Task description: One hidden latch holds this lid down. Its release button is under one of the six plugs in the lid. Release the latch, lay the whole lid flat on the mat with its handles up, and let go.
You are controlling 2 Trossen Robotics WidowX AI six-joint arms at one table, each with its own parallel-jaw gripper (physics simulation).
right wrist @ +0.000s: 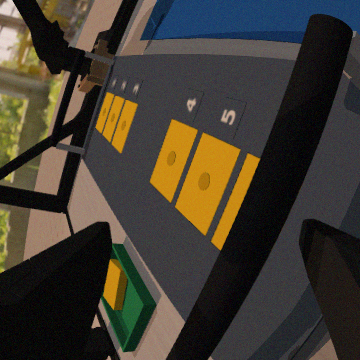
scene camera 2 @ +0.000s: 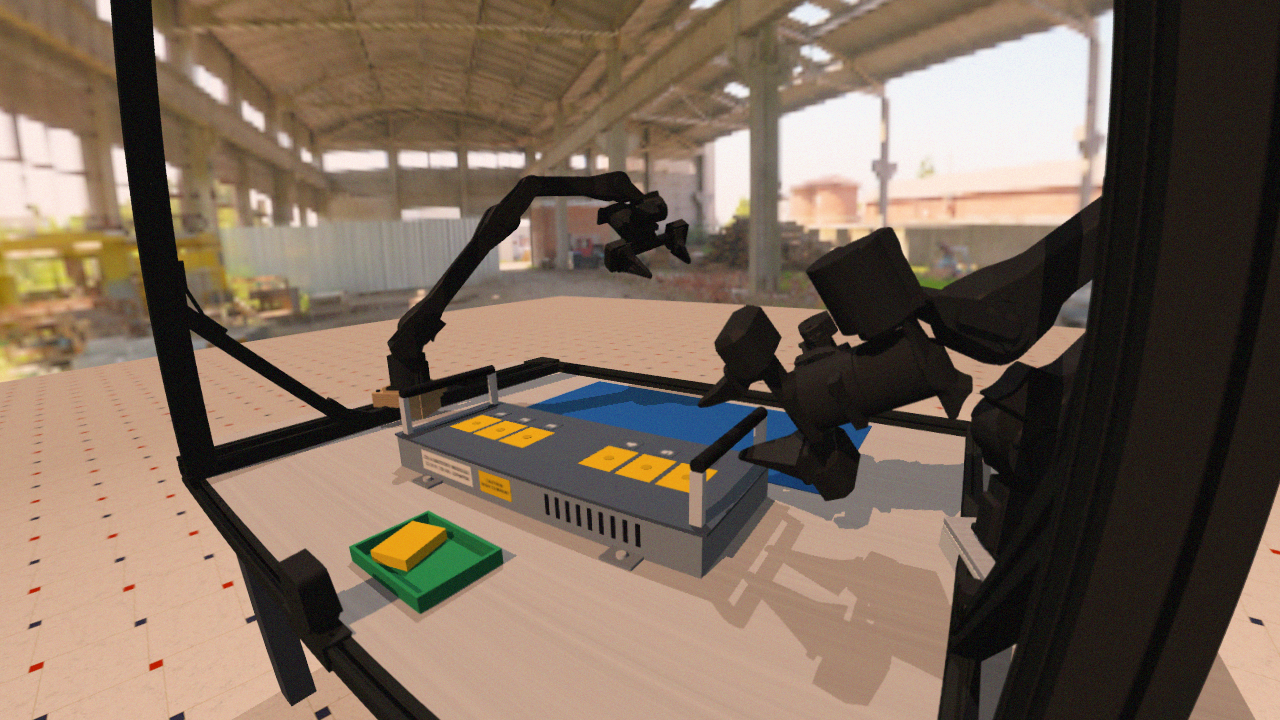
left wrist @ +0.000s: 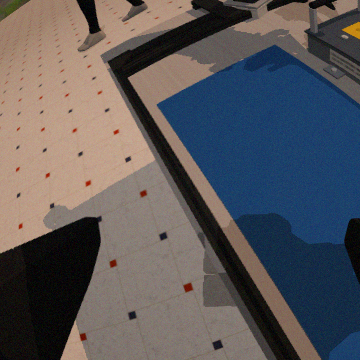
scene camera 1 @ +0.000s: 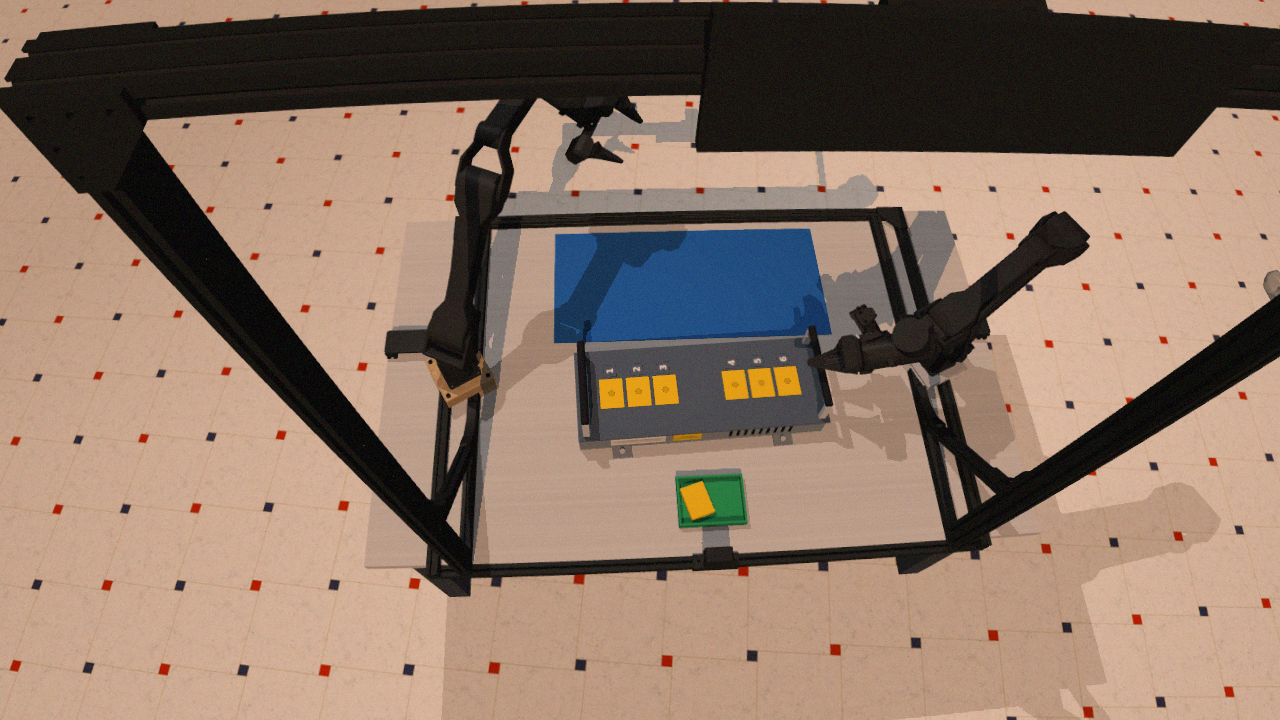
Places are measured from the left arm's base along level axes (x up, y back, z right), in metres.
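Pixels of known places: left gripper, between the fingertips: (scene camera 2: 671, 269) (left wrist: 229, 232) (scene camera 1: 632, 142); right gripper, between the fingertips: (right wrist: 207, 233) (scene camera 2: 720, 430) (scene camera 1: 811, 363); left arm's base, origin of its link: (right wrist: 87, 64) (scene camera 2: 409, 385) (scene camera 1: 459, 368); right arm's base, origin of its link: (scene camera 1: 933, 357).
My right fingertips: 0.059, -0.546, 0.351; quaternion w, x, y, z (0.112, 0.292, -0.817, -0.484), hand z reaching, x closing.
Observation:
Ahead of a thing's pixels: the offset from my right fingertips to its middle, as dx, dy, dz. "spot": to the spot under its first point. Level surfaces: height alone.
The grey lid {spot: -0.057, +0.191, -0.072} (scene camera 1: 699, 395) (scene camera 2: 565, 452) (right wrist: 137, 192) lies flat on its box {spot: -0.076, +0.044, +0.079} (scene camera 2: 671, 541). Its yellow plugs, numbered 1 to 6, sit in it; plug 4 {-0.057, +0.121, -0.056} (scene camera 1: 734, 385) (right wrist: 172, 160) shows clearly, and plug 6 is partly hidden by a handle in the right wrist view. The left handle {spot: +0.004, +0.375, -0.172} (scene camera 1: 583, 385) (scene camera 2: 447, 382) and right handle {spot: +0.002, -0.002, +0.021} (scene camera 1: 819, 371) (scene camera 2: 729, 438) stand up. My right gripper (scene camera 2: 721, 429) (right wrist: 207, 233) is open beside the right handle, whose bar shows between the fingers in its wrist view. My left gripper (scene camera 1: 631, 140) (scene camera 2: 669, 268) (left wrist: 229, 232) is open and empty, high beyond the mat.
The blue mat {dx -0.104} (scene camera 1: 698, 268) (scene camera 2: 626, 411) (left wrist: 250, 150) (right wrist: 250, 20) lies behind the box. A green tray {-0.097, +0.274, +0.096} (scene camera 1: 729, 505) (scene camera 2: 452, 568) (right wrist: 142, 292) in front holds a loose yellow block {-0.095, +0.296, +0.084} (scene camera 1: 697, 500) (scene camera 2: 409, 544) (right wrist: 116, 285). A black frame surrounds the table.

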